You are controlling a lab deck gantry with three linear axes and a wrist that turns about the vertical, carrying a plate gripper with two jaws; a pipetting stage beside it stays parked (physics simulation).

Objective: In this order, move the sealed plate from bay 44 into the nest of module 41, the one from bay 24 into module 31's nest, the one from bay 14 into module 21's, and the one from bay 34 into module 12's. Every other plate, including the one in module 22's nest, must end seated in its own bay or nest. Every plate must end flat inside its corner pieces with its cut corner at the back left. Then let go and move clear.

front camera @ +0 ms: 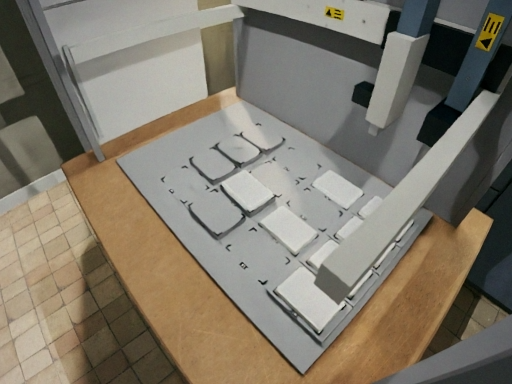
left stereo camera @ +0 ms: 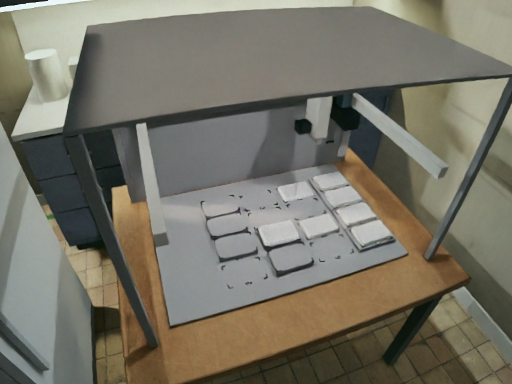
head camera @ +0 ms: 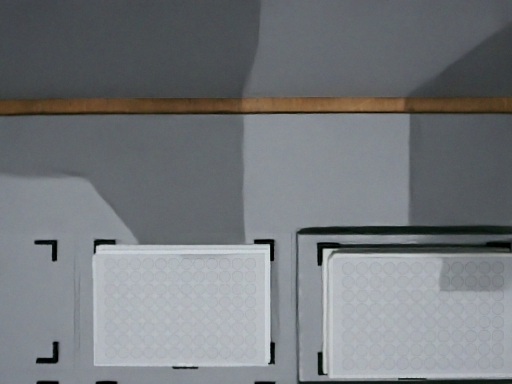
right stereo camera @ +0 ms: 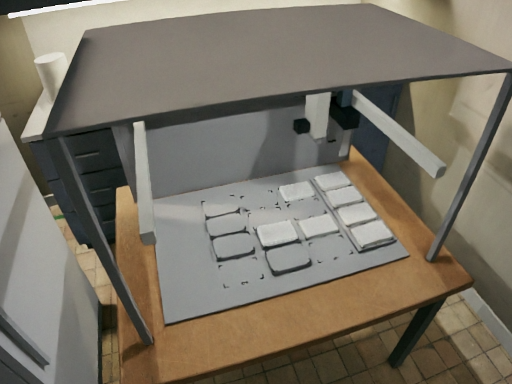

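Seen in the pictures: gripper, between the fingertips: [left stereo camera: 335, 148] [right stereo camera: 336, 148]; robot's base, origin of its link: [front camera: 162, 179] [left stereo camera: 229, 287] [right stereo camera: 225, 287].
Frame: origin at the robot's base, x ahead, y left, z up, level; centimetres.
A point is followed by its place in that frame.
Observation:
The four plates from bays 14 [front camera: 310, 299] @[x 56.1, y 3.8, z 2.9 cm] [left stereo camera: 372, 233] @[x 55.3, y 3.3, z 2.9 cm], 24 [front camera: 320, 255] @[x 50.6, y 13.6, z 2.9 cm] [left stereo camera: 357, 214] @[x 55.3, y 13.9, z 2.9 cm], 34 [front camera: 349, 228] @[x 50.8, y 25.1, z 2.9 cm] [left stereo camera: 344, 196] @[x 55.8, y 24.8, z 2.9 cm] and 44 [front camera: 371, 206] @[x 50.8, y 35.8, z 2.9 cm] [head camera: 420, 315] @[x 55.4, y 36.4, z 2.9 cm] [left stereo camera: 330, 181] @[x 55.0, y 35.3, z 2.9 cm] lie in the right column. Module 22's plate [front camera: 248, 191] @[x 24.3, y 14.5, z 3.3 cm] [left stereo camera: 277, 233] @[x 22.0, y 14.3, z 3.3 cm] lies in its nest. The nests of modules 41 [front camera: 270, 140] @[x 10.3, y 36.7, z 1.9 cm] [left stereo camera: 220, 207] @[x 6.6, y 35.2, z 1.9 cm], 31 [front camera: 239, 150] @[x 7.4, y 25.4, z 1.9 cm] [left stereo camera: 227, 225] @[x 6.6, y 25.1, z 1.9 cm], 21 [front camera: 214, 166] @[x 8.2, y 14.6, z 1.9 cm] [left stereo camera: 236, 247] @[x 6.6, y 13.9, z 1.9 cm] and 12 [front camera: 216, 216] @[x 24.4, y 3.2, z 1.9 cm] [left stereo camera: 290, 257] @[x 22.7, y 3.8, z 1.9 cm] are empty. My gripper [left stereo camera: 343, 151] @[x 57.7, y 40.2, z 16.0 cm] [right stereo camera: 344, 151] @[x 57.7, y 40.2, z 16.0 cm] hangs high at the back right with no plate visible under it. Its jaw opening is unclear; the side beam hides the jaws in the front view.
Other plates lie at the back [front camera: 338, 188] @[x 39.7, y 35.9, z 1.4 cm] [head camera: 182, 307] @[x 39.3, y 36.5, z 1.4 cm] [left stereo camera: 296, 191] @[x 39.1, y 35.4, z 1.4 cm] and middle [front camera: 289, 229] @[x 39.9, y 14.6, z 1.4 cm] [left stereo camera: 320, 226] @[x 39.4, y 14.0, z 1.4 cm] of the third column. The pipetting stage [front camera: 397, 82] [left stereo camera: 318, 119] hangs left of my gripper. Side beams [left stereo camera: 152, 190] @[x -16.4, y 6.2, z 40.0 cm] [left stereo camera: 400, 135] @[x 60.6, y 10.3, z 39.5 cm] overhang the deck.

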